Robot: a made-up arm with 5 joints. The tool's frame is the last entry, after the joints.
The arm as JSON. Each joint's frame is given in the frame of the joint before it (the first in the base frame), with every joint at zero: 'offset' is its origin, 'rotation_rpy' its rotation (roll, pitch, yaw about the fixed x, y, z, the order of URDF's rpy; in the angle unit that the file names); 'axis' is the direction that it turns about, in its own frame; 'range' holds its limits. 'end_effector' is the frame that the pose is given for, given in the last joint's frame.
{
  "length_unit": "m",
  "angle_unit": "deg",
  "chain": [
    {
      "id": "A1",
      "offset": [
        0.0,
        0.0,
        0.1
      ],
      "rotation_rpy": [
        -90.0,
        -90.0,
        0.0
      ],
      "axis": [
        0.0,
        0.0,
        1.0
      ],
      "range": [
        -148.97,
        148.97
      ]
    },
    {
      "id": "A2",
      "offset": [
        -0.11,
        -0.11,
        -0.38
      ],
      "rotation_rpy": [
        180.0,
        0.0,
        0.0
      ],
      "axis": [
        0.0,
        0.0,
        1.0
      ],
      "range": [
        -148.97,
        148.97
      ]
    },
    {
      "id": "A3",
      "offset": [
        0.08,
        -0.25,
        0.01
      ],
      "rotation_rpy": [
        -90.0,
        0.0,
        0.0
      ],
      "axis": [
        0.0,
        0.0,
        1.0
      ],
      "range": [
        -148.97,
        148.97
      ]
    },
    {
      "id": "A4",
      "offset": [
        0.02,
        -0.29,
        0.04
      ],
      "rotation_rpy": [
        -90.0,
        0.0,
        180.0
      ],
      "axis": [
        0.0,
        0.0,
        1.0
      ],
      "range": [
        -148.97,
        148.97
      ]
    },
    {
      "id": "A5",
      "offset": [
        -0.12,
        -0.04,
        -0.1
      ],
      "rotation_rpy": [
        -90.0,
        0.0,
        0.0
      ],
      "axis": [
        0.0,
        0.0,
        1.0
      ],
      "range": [
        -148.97,
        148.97
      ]
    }
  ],
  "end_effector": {
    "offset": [
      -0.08,
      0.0,
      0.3
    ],
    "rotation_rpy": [
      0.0,
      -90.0,
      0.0
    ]
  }
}
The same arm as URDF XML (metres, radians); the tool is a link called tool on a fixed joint. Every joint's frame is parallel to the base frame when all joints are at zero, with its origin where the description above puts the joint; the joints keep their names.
<robot name="arm">
  <joint name="A1" type="revolute">
    <parent link="base"/>
    <child link="link1"/>
    <origin xyz="0 0 0.1"/>
    <axis xyz="0 1 0"/>
    <limit lower="-2.6" upper="2.6"/>
  </joint>
  <joint name="A2" type="revolute">
    <parent link="link1"/>
    <child link="link2"/>
    <origin xyz="-0.11 -0.38 -0.11"/>
    <axis xyz="0 -1 0"/>
    <limit lower="-2.6" upper="2.6"/>
  </joint>
  <joint name="A3" type="revolute">
    <parent link="link2"/>
    <child link="link3"/>
    <origin xyz="0.25 -0.01 0.08"/>
    <axis xyz="-1 0 0"/>
    <limit lower="-2.6" upper="2.6"/>
  </joint>
  <joint name="A4" type="revolute">
    <parent link="link3"/>
    <child link="link4"/>
    <origin xyz="-0.04 -0.29 0.02"/>
    <axis xyz="0 -1 0"/>
    <limit lower="-2.6" upper="2.6"/>
  </joint>
  <joint name="A5" type="revolute">
    <parent link="link4"/>
    <child link="link5"/>
    <origin xyz="-0.04 0.1 0.12"/>
    <axis xyz="1 0 0"/>
    <limit lower="-2.6" upper="2.6"/>
  </joint>
  <joint name="tool_fixed" type="fixed">
    <parent link="link5"/>
    <child link="tool"/>
    <origin xyz="0.3 0 0.08"/>
  </joint>
  <link name="base"/>
  <link name="link1"/>
  <link name="link2"/>
  <link name="link3"/>
  <link name="link4"/>
  <link name="link5"/>
  <link name="tool"/>
</robot>

